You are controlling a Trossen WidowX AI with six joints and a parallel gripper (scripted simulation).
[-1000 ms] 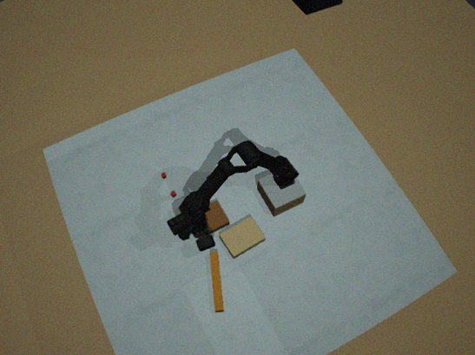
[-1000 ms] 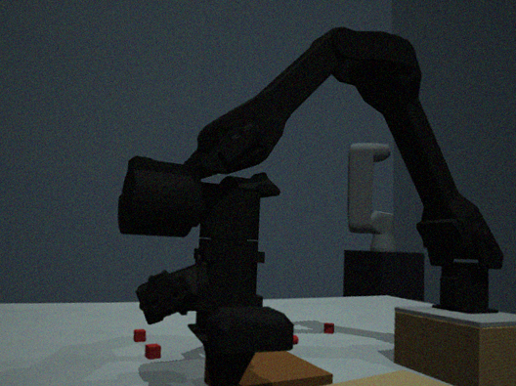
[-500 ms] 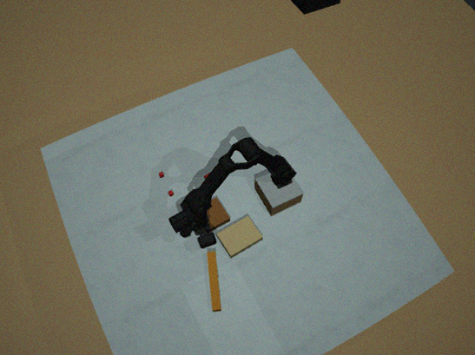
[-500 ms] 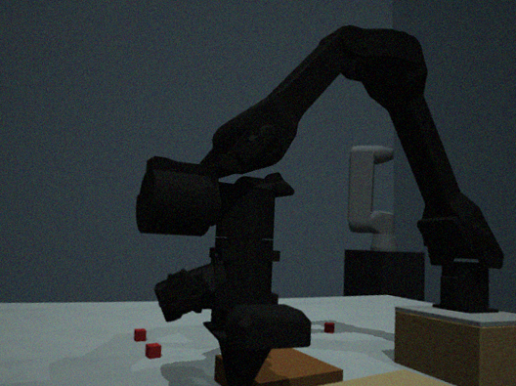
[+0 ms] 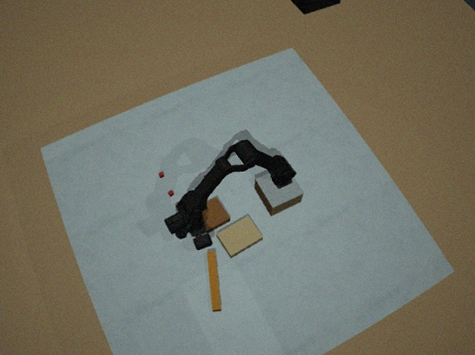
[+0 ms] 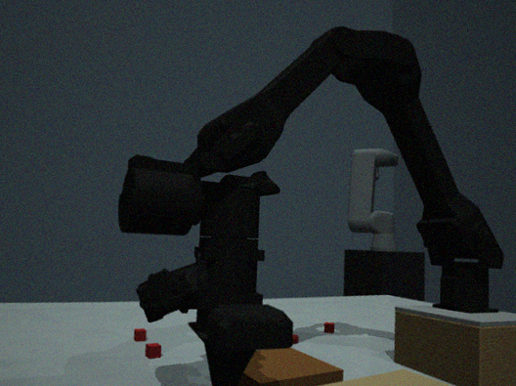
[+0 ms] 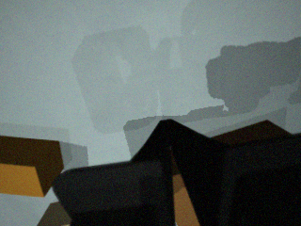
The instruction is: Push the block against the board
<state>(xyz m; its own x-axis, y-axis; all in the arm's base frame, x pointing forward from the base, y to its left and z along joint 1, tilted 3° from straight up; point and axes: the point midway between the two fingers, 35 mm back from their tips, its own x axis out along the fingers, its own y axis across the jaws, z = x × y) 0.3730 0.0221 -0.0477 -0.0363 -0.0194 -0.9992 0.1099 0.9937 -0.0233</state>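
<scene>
Now: gripper tip 80 mm past the dark brown square block, 40 mm to the left of it and 10 mm below it. From my gripper tip the other things lie so: orange bar: 30 mm ahead, 200 mm to the left, 10 mm above; tan block: 130 mm behind, 90 mm to the left, 10 mm above; red rod: 170 mm behind, 210 mm to the right.
</scene>
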